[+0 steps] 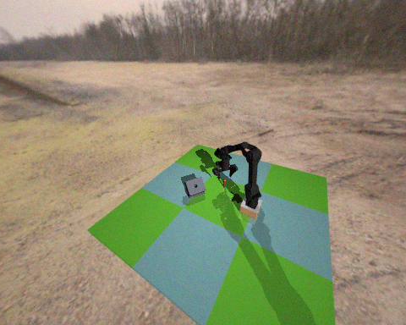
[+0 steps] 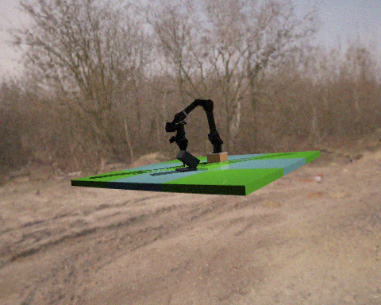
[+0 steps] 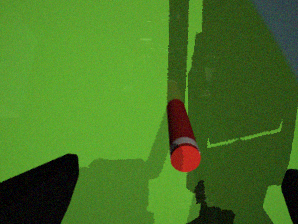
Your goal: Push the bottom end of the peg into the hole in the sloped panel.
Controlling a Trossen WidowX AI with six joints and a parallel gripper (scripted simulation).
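The red peg is 4 cm below my gripper tip.
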